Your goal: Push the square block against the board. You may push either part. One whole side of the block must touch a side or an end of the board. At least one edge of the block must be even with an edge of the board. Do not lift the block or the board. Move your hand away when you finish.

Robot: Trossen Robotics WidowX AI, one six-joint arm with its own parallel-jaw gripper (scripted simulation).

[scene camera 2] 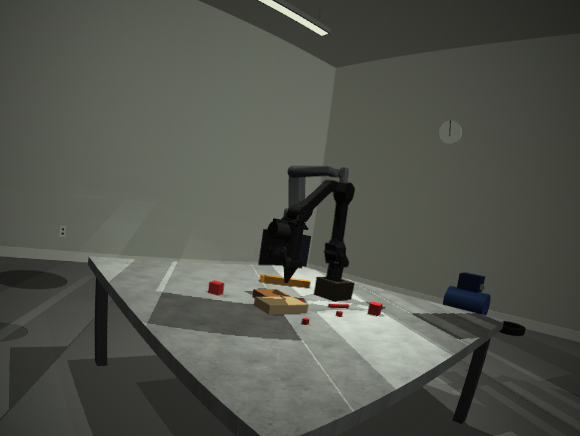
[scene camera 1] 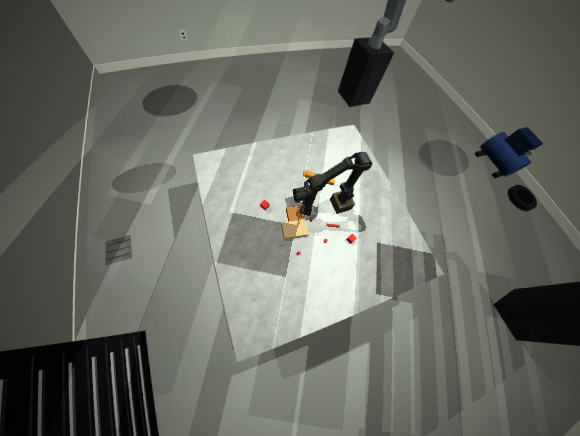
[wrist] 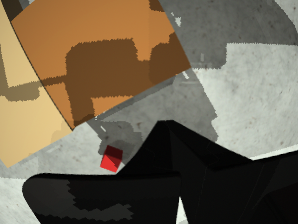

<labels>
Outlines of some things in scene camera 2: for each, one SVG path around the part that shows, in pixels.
My gripper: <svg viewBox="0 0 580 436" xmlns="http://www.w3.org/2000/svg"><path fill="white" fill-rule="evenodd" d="M286 239L281 245L268 247L270 258L279 256L278 259L283 260L280 263L284 267L284 282L288 283L297 268L303 267L303 263L299 257L300 248L302 248L301 242Z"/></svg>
A tan board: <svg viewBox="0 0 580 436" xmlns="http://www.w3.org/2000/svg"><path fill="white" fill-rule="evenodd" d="M254 306L267 314L307 313L308 304L294 297L255 297Z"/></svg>
</labels>
